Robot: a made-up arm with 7 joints.
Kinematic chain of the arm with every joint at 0, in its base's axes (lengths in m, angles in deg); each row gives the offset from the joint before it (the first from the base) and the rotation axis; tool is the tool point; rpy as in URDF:
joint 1: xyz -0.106 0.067 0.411 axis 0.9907 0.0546 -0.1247
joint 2: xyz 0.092 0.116 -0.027 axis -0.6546 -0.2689 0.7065
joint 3: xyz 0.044 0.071 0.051 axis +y
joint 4: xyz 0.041 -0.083 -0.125 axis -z
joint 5: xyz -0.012 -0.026 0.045 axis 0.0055 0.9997 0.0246
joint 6: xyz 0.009 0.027 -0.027 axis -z
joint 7: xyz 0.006 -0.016 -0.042 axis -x
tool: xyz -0.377 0.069 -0.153 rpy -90 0 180
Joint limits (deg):
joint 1: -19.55..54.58
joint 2: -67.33..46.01
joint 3: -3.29..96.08
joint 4: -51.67..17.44
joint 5: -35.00..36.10
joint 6: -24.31..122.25
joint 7: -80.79..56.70
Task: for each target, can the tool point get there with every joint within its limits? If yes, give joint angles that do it. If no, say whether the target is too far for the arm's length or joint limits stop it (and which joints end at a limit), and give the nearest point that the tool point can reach.
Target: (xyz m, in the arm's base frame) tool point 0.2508 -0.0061 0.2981
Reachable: no: joint limits stop it (at a limit: joint 2, joint 3, joint 5, joint 6, joint 7) | nearest point 0.3491 -0.0397 0.2572 | short by 0.112 m
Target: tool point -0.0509 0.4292 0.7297
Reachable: yes | joints 47.21 6.83 12.52 8.40 27.48 42.78 -67.75
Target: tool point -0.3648 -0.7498 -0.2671
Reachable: no: too far | nearest point -0.1404 -0.1997 0.0793 | short by 0.688 m
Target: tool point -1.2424 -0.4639 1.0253
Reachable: no: too far | nearest point -0.4045 -0.0532 0.6549 | short by 1.004 m
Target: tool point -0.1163 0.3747 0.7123
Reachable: yes | joints -11.75 -37.38 72.87 4.54 0.23 5.26 -50.29
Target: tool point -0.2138 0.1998 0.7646
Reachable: yes | joints 9.61 -20.96 73.64 -42.18 -11.43 32.63 -56.26
